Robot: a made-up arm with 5 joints. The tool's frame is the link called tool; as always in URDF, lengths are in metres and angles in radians. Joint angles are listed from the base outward.
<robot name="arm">
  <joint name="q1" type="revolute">
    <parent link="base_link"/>
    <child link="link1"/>
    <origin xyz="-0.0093 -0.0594 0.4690" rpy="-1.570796 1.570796 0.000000"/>
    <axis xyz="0 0 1"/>
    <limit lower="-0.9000" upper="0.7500"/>
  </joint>
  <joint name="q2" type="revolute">
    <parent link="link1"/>
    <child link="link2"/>
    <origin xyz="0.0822 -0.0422 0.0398" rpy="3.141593 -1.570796 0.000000"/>
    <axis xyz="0 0 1"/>
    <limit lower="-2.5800" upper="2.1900"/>
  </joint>
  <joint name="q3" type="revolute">
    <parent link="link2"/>
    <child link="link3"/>
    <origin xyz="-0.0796 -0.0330 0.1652" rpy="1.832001 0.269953 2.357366"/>
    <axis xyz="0 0 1"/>
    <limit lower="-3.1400" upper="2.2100"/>
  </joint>
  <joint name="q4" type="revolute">
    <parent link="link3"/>
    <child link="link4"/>
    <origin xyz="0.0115 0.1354 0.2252" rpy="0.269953 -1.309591 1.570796"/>
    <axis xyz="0 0 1"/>
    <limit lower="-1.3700" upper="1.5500"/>
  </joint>
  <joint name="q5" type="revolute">
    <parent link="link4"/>
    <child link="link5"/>
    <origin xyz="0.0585 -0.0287 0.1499" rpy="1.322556 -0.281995 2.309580"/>
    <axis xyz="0 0 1"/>
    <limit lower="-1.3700" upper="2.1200"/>
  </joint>
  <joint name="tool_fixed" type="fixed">
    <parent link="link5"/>
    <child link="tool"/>
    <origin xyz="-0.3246 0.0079 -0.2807" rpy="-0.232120 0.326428 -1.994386"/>
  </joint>
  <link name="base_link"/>
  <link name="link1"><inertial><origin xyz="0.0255 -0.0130 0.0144"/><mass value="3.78"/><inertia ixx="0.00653" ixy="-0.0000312" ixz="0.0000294" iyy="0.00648" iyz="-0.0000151" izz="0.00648"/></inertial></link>
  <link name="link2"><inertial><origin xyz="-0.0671 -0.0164 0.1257"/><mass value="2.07"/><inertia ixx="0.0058" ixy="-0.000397" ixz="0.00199" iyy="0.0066" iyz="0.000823" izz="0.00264"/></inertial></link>
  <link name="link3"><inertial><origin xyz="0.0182 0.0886 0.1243"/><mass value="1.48"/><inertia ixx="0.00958" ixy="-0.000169" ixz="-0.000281" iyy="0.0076" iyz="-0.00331" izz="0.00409"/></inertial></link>
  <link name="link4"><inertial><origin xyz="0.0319 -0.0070 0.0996"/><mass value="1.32"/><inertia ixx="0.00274" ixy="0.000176" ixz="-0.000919" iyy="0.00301" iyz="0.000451" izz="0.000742"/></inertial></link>
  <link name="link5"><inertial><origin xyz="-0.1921 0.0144 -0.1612"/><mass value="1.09"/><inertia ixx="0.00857" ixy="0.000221" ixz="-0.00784" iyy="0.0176" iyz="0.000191" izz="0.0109"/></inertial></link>
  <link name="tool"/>
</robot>
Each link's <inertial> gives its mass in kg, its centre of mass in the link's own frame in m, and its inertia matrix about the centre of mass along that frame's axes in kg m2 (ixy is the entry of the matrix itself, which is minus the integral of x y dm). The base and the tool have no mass. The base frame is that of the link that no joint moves.
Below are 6 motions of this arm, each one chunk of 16 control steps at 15 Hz.
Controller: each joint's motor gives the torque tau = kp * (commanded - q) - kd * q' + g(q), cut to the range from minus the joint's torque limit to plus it. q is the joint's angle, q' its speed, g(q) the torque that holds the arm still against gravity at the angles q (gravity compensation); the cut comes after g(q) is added. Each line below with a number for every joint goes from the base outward.
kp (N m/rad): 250 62 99 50 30
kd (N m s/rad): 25 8.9 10 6.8 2.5
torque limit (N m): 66 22 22 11 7.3
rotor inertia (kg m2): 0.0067 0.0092 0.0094 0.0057 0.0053
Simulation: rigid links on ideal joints. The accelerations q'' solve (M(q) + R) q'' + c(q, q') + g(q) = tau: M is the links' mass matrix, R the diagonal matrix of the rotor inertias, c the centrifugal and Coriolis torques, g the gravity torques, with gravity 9.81 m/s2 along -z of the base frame. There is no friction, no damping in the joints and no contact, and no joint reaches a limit. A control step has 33 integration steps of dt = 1/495 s. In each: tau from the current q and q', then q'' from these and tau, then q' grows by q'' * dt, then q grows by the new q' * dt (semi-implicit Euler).
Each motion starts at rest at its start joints. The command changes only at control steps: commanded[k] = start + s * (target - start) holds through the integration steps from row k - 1 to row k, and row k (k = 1, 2, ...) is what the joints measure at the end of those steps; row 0 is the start. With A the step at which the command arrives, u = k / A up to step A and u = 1 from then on. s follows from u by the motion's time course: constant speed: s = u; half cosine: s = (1 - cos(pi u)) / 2; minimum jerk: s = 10 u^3 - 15 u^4 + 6 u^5; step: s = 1 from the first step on.
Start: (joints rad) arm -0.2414 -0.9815 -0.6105 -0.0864 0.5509
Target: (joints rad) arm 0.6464 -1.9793 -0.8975 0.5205 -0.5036
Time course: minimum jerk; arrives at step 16
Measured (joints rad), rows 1 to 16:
1: -0.2405 -0.9819 -0.6109 -0.0861 0.5496
2: -0.2345 -0.9855 -0.6134 -0.0835 0.5409
3: -0.2177 -0.9973 -0.6197 -0.0755 0.5176
4: -0.1857 -1.0229 -0.6309 -0.0588 0.4750
5: -0.1361 -1.0661 -0.6470 -0.0311 0.4115
6: -0.0689 -1.1287 -0.6675 0.0085 0.3287
7: 0.0135 -1.2098 -0.6914 0.0597 0.2306
8: 0.1069 -1.3066 -0.7176 0.1207 0.1221
9: 0.2058 -1.4142 -0.7453 0.1886 0.0089
10: 0.3040 -1.5264 -0.7740 0.2592 -0.1040
11: 0.3956 -1.6360 -0.8029 0.3273 -0.2117
12: 0.4755 -1.7359 -0.8308 0.3877 -0.3087
13: 0.5401 -1.8202 -0.8556 0.4363 -0.3891
14: 0.5873 -1.8850 -0.8753 0.4715 -0.4484
15: 0.6173 -1.9294 -0.8884 0.4940 -0.4849
16: 0.6331 -1.9557 -0.8953 0.5067 -0.5018

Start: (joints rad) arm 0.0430 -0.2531 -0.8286 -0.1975 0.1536
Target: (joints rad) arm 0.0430 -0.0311 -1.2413 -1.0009 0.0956
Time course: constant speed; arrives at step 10
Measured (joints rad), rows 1 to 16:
1: 0.0441 -0.2507 -0.8452 -0.2234 0.1562
2: 0.0442 -0.2389 -0.8751 -0.2723 0.1519
3: 0.0435 -0.2207 -0.9121 -0.3355 0.1436
4: 0.0428 -0.1995 -0.9521 -0.4066 0.1349
5: 0.0424 -0.1772 -0.9931 -0.4820 0.1271
6: 0.0423 -0.1546 -1.0343 -0.5596 0.1203
7: 0.0422 -0.1321 -1.0755 -0.6383 0.1139
8: 0.0423 -0.1098 -1.1168 -0.7178 0.1078
9: 0.0424 -0.0875 -1.1580 -0.7976 0.1017
10: 0.0424 -0.0653 -1.1993 -0.8776 0.0957
11: 0.0428 -0.0483 -1.2225 -0.9308 0.0877
12: 0.0430 -0.0393 -1.2331 -0.9613 0.0876
13: 0.0431 -0.0350 -1.2376 -0.9785 0.0904
14: 0.0431 -0.0330 -1.2396 -0.9882 0.0929
15: 0.0431 -0.0321 -1.2404 -0.9937 0.0943
16: 0.0431 -0.0316 -1.2409 -0.9968 0.0950

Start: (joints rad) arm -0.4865 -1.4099 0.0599 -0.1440 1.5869
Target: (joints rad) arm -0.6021 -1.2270 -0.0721 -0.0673 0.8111
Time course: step
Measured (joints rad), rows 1 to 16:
1: -0.5215 -1.3626 0.0280 -0.1300 1.3417
2: -0.5646 -1.3098 -0.0259 -0.0969 1.0026
3: -0.5933 -1.2691 -0.0636 -0.0815 0.8515
4: -0.6049 -1.2440 -0.0778 -0.0769 0.8065
5: -0.6067 -1.2325 -0.0792 -0.0745 0.8014
6: -0.6052 -1.2287 -0.0766 -0.0723 0.8057
7: -0.6035 -1.2279 -0.0741 -0.0705 0.8095
8: -0.6026 -1.2279 -0.0727 -0.0692 0.8112
9: -0.6022 -1.2278 -0.0722 -0.0684 0.8116
10: -0.6021 -1.2276 -0.0721 -0.0679 0.8114
11: -0.6021 -1.2274 -0.0721 -0.0677 0.8113
12: -0.6021 -1.2272 -0.0721 -0.0675 0.8111
13: -0.6021 -1.2271 -0.0721 -0.0674 0.8111
14: -0.6021 -1.2271 -0.0721 -0.0674 0.8111
15: -0.6021 -1.2270 -0.0721 -0.0674 0.8111
16: -0.6021 -1.2270 -0.0721 -0.0673 0.8111

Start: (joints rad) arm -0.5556 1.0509 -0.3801 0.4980 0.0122
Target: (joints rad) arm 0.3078 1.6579 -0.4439 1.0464 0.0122
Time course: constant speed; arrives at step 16
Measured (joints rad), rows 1 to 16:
1: -0.5329 1.0584 -0.3840 0.5134 0.0052
2: -0.4932 1.0781 -0.3870 0.5368 0.0044
3: -0.4448 1.1068 -0.3892 0.5639 0.0076
4: -0.3928 1.1407 -0.3917 0.5932 0.0109
5: -0.3394 1.1771 -0.3949 0.6240 0.0131
6: -0.2856 1.2146 -0.3985 0.6559 0.0141
7: -0.2317 1.2525 -0.4023 0.6887 0.0145
8: -0.1778 1.2904 -0.4063 0.7220 0.0146
9: -0.1238 1.3283 -0.4103 0.7557 0.0147
10: -0.0699 1.3662 -0.4143 0.7897 0.0147
11: -0.0160 1.4041 -0.4183 0.8238 0.0147
12: 0.0380 1.4420 -0.4223 0.8580 0.0148
13: 0.0919 1.4799 -0.4263 0.8922 0.0148
14: 0.1459 1.5178 -0.4304 0.9264 0.0148
15: 0.1998 1.5558 -0.4344 0.9607 0.0149
16: 0.2538 1.5937 -0.4384 0.9950 0.0149

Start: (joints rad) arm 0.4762 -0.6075 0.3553 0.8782 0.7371
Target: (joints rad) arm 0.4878 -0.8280 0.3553 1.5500 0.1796
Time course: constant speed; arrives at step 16
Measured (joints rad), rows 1 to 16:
1: 0.4762 -0.6100 0.3545 0.8926 0.7212
2: 0.4763 -0.6173 0.3539 0.9184 0.6918
3: 0.4768 -0.6277 0.3539 0.9510 0.6579
4: 0.4776 -0.6399 0.3541 0.9877 0.6230
5: 0.4785 -0.6532 0.3544 1.0267 0.5880
6: 0.4794 -0.6668 0.3547 1.0670 0.5531
7: 0.4802 -0.6807 0.3549 1.1080 0.5182
8: 0.4810 -0.6946 0.3551 1.1495 0.4833
9: 0.4818 -0.7085 0.3552 1.1911 0.4485
10: 0.4826 -0.7223 0.3552 1.2330 0.4136
11: 0.4834 -0.7362 0.3553 1.2748 0.3788
12: 0.4841 -0.7500 0.3553 1.3168 0.3440
13: 0.4849 -0.7639 0.3554 1.3588 0.3092
14: 0.4856 -0.7777 0.3554 1.4007 0.2744
15: 0.4864 -0.7916 0.3555 1.4427 0.2396
16: 0.4871 -0.8054 0.3555 1.4848 0.2049

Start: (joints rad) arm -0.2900 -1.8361 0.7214 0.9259 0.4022
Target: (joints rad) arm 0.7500 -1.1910 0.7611 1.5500 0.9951
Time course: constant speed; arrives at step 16
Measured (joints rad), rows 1 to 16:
1: -0.2637 -1.8180 0.7211 0.9362 0.4303
2: -0.2158 -1.7923 0.7226 0.9592 0.4602
3: -0.1571 -1.7629 0.7254 0.9907 0.4911
4: -0.0939 -1.7307 0.7287 1.0263 0.5240
5: -0.0294 -1.6960 0.7319 1.0638 0.5587
6: 0.0355 -1.6592 0.7348 1.1019 0.5945
7: 0.1004 -1.6209 0.7374 1.1403 0.6308
8: 0.1653 -1.5817 0.7399 1.1788 0.6675
9: 0.2303 -1.5420 0.7424 1.2175 0.7043
10: 0.2952 -1.5020 0.7448 1.2562 0.7412
11: 0.3601 -1.4618 0.7473 1.2950 0.7782
12: 0.4251 -1.4215 0.7498 1.3339 0.8152
13: 0.4900 -1.3812 0.7522 1.3728 0.8522
14: 0.5550 -1.3409 0.7547 1.4117 0.8893
15: 0.6199 -1.3005 0.7572 1.4506 0.9264
16: 0.6849 -1.2602 0.7597 1.4895 0.9635

